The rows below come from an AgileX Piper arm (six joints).
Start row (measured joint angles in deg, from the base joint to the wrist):
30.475 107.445 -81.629 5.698 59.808 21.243
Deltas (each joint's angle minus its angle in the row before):
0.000 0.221 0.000 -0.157 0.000 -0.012
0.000 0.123 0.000 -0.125 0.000 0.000
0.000 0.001 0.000 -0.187 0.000 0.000
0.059 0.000 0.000 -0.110 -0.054 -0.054
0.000 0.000 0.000 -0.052 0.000 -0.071
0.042 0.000 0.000 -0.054 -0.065 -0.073
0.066 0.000 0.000 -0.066 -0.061 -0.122
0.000 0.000 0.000 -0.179 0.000 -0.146
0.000 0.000 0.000 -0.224 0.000 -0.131
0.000 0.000 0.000 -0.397 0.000 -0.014
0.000 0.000 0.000 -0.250 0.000 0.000
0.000 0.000 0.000 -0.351 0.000 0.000
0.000 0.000 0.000 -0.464 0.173 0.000
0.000 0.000 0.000 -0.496 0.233 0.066
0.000 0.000 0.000 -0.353 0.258 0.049
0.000 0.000 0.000 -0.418 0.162 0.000
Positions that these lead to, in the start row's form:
30.475 107.666 -81.629 5.541 59.808 21.231
30.475 107.789 -81.629 5.416 59.808 21.231
30.475 107.790 -81.629 5.229 59.808 21.231
30.534 107.790 -81.629 5.119 59.754 21.177
30.534 107.790 -81.629 5.067 59.754 21.106
30.576 107.790 -81.629 5.013 59.689 21.033
30.642 107.790 -81.629 4.947 59.628 20.911
30.642 107.790 -81.629 4.768 59.628 20.765
30.642 107.790 -81.629 4.544 59.628 20.634
30.642 107.790 -81.629 4.147 59.628 20.620
30.642 107.790 -81.629 3.897 59.628 20.620
30.642 107.790 -81.629 3.546 59.628 20.620
30.642 107.790 -81.629 3.082 59.801 20.620
30.642 107.790 -81.629 2.586 60.034 20.686
30.642 107.790 -81.629 2.233 60.292 20.735
30.642 107.790 -81.629 1.815 60.454 20.735

